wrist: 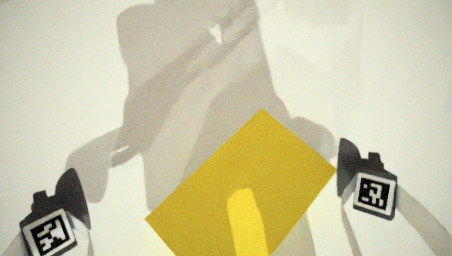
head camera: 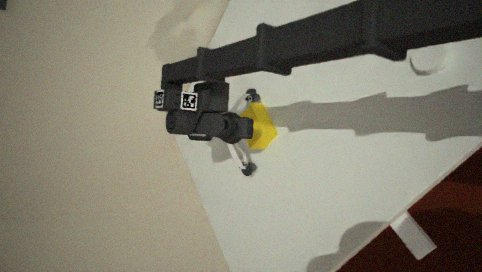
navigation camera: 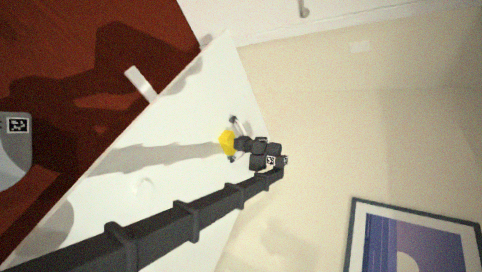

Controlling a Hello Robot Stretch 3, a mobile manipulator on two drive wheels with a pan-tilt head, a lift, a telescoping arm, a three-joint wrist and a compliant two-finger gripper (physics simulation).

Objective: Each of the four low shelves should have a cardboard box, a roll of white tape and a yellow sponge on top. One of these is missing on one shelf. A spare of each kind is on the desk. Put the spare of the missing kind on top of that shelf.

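Frame: origin at the robot's base, x left, y back, z up, level; centimetres.
Seen in the pictures: gripper, between the fingertips: (wrist: 214, 173) (navigation camera: 231, 139).
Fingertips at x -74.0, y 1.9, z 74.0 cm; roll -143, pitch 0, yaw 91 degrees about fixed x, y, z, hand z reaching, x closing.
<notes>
A point is followed by its place in that frame.
A yellow sponge (head camera: 262, 127) {x -67.4, y 3.1, z 76.2 cm} (navigation camera: 226, 142) {x -67.3, y 3.0, z 76.2 cm} (wrist: 240, 175) {x -73.0, y 3.4, z 76.5 cm} lies on the white desk (head camera: 310, 185) {x -55.1, y -9.0, z 72.0 cm} (navigation camera: 200, 100) {x -54.4, y -13.6, z 72.0 cm} (wrist: 50, 75) {x -85.8, y -13.3, z 72.0 cm}, turned at an angle to the fingers in the wrist view. My gripper (head camera: 250, 132) {x -74.0, y 1.9, z 74.0 cm} (navigation camera: 232, 139) {x -74.0, y 1.9, z 74.0 cm} (wrist: 214, 173) {x -74.0, y 1.9, z 74.0 cm} is open, over the sponge, with one finger on each side of it. In the wrist view the right fingertip appears close to the sponge's right corner, and the left fingertip stands well apart from it. A white roll of tape (head camera: 428, 61) {x -31.0, y 14.0, z 74.4 cm} (navigation camera: 142, 185) {x -30.5, y 13.7, z 74.4 cm} lies on the desk near the arm. The cardboard box and the low shelves do not show.
The dark arm (head camera: 320, 42) {x -26.6, y 9.4, z 104.6 cm} (navigation camera: 165, 225) {x -16.2, y 8.4, z 104.5 cm} stretches across the desk. A beige wall (head camera: 100, 175) {x -149.2, y -18.4, z 89.7 cm} (navigation camera: 320, 125) {x -139.9, y -8.0, z 102.5 cm} stands behind the desk, with a framed picture (navigation camera: 415, 240) {x -97.7, y 36.3, z 149.7 cm} on it. A white leg (head camera: 414, 235) (navigation camera: 141, 84) sticks out below the desk's edge over the red-brown floor (head camera: 450, 200) {x -56.1, y -15.8, z 0.1 cm} (navigation camera: 150, 25) {x -75.5, y -68.8, z 0.1 cm}.
</notes>
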